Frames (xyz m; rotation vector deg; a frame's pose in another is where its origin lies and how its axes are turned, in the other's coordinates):
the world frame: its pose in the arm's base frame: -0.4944 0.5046 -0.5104 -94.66 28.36 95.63
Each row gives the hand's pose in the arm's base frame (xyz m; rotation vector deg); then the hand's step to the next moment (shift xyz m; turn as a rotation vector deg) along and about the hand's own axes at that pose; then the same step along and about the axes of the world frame.
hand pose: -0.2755 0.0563 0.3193 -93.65 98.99 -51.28
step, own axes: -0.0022 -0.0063 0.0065 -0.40 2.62 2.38
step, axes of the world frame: 0.0001 -0.0078 -0.0051 3.52 0.33 -0.42
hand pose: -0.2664 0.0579 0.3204 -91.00 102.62 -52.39
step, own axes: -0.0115 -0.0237 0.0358 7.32 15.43 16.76
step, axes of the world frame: 0.0079 -0.0347 -0.0267 19.99 8.17 -10.30
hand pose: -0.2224 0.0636 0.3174 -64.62 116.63 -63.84
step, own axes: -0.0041 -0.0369 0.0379 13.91 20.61 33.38
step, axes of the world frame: -0.0138 -0.0209 -0.0468 31.13 12.85 -24.46
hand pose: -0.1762 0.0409 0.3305 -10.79 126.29 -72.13
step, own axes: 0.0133 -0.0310 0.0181 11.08 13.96 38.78
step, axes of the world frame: -0.0211 0.0249 -0.0200 25.57 13.13 -31.55
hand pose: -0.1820 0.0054 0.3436 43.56 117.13 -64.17
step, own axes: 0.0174 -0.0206 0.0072 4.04 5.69 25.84
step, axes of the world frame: 0.0016 0.0271 0.0067 12.27 9.78 -21.68
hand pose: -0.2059 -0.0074 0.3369 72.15 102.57 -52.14
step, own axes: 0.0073 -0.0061 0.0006 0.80 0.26 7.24
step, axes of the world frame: 0.0053 0.0060 0.0052 2.78 3.83 -5.55
